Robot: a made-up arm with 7 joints. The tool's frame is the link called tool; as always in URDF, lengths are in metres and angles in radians.
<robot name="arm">
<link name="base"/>
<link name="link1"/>
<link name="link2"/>
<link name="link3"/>
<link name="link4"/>
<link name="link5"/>
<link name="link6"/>
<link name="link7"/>
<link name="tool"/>
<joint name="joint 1" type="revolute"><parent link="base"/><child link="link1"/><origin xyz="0 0 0.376"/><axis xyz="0 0 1"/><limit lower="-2.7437" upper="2.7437"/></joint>
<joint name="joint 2" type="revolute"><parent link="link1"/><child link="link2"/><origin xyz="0 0 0" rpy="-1.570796 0 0"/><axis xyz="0 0 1"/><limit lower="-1.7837" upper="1.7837"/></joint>
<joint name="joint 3" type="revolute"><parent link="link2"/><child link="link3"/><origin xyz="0 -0.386 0" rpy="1.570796 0 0"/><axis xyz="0 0 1"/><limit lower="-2.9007" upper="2.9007"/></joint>
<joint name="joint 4" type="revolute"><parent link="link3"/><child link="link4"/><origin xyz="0.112 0 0" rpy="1.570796 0 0"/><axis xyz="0 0 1"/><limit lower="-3.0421" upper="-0.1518"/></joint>
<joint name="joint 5" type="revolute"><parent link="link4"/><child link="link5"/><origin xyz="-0.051 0.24 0" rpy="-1.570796 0 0"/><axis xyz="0 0 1"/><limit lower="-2.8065" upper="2.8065"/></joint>
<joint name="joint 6" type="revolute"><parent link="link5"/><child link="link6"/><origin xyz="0 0 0" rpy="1.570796 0 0"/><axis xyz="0 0 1"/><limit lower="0.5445" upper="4.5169"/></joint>
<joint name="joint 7" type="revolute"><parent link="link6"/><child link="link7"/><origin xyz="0.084 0 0" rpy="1.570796 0 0"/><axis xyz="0 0 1"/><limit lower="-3.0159" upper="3.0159"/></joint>
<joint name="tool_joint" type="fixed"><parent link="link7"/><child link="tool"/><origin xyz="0 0 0"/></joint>
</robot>
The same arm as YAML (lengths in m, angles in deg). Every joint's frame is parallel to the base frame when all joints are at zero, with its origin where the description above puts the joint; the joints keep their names.
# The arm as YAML. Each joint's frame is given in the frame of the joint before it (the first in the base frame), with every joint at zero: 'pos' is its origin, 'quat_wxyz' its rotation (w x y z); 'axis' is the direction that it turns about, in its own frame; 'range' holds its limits. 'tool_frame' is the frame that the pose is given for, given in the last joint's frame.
length_unit: m
angle_unit: deg
joints:
  - joint: joint 1
    pos: [0.0, 0.0, 0.376]
    quat_wxyz: [1.0, 0.0, 0.0, 0.0]
    axis: "+z"
    range: [-157.2, 157.2]
  - joint: joint 2
    pos: [0.0, 0.0, 0.0]
    quat_wxyz: [1.0, 0.0, 0.0, 0.0]
    axis: "+y"
    range: [-102.2, 102.2]
  - joint: joint 3
    pos: [0.0, 0.0, 0.386]
    quat_wxyz: [1.0, 0.0, 0.0, 0.0]
    axis: "+z"
    range: [-166.2, 166.2]
  - joint: joint 4
    pos: [0.112, 0.0, 0.0]
    quat_wxyz: [1.0, 0.0, 0.0, 0.0]
    axis: "-y"
    range: [-174.3, -8.7]
  - joint: joint 5
    pos: [-0.051, 0.0, 0.24]
    quat_wxyz: [1.0, 0.0, 0.0, 0.0]
    axis: "+z"
    range: [-160.8, 160.8]
  - joint: joint 6
    pos: [0.0, 0.0, 0.0]
    quat_wxyz: [1.0, 0.0, 0.0, 0.0]
    axis: "-y"
    range: [31.2, 258.8]
  - joint: joint 7
    pos: [0.084, 0.0, 0.0]
    quat_wxyz: [1.0, 0.0, 0.0, 0.0]
    axis: "-z"
    range: [-172.8, 172.8]
tool_frame:
  pos: [0.0, 0.0, 0.0]
  quat_wxyz: [0.0, 1.0, 0.0, 0.0]

